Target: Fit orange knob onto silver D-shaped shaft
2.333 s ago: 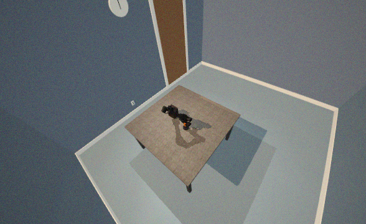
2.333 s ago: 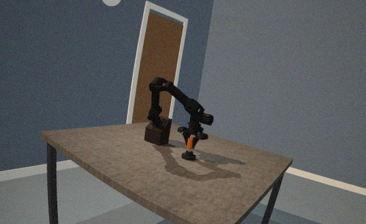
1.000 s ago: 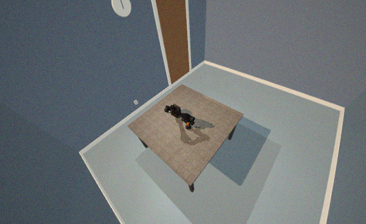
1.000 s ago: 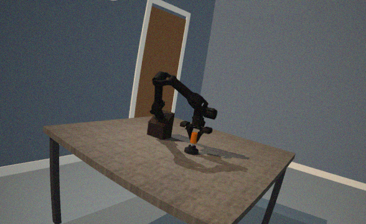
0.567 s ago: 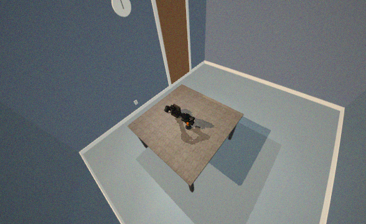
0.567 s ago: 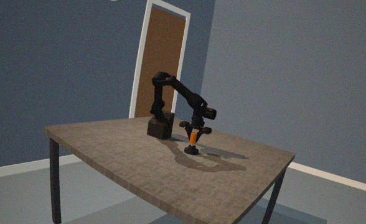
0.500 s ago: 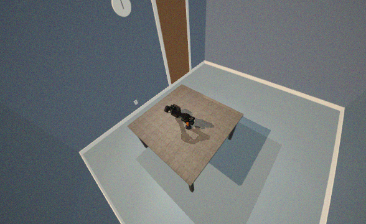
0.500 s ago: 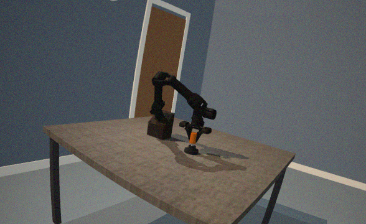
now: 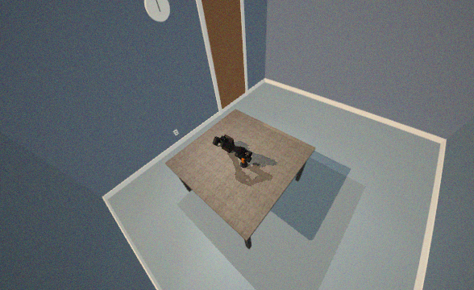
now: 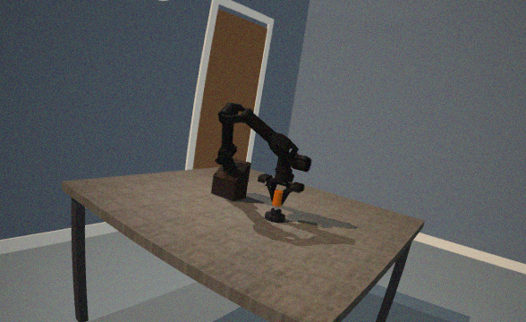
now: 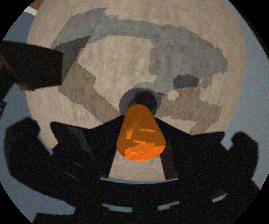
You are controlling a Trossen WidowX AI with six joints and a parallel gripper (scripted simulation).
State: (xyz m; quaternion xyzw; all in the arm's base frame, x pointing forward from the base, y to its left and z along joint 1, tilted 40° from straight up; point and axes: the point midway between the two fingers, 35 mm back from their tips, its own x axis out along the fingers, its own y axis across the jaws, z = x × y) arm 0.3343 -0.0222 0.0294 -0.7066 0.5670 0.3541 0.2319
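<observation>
The orange knob is 30 mm above my gripper tip. Also, from my gripper tip: dark round pedestal 40 mm below.
</observation>
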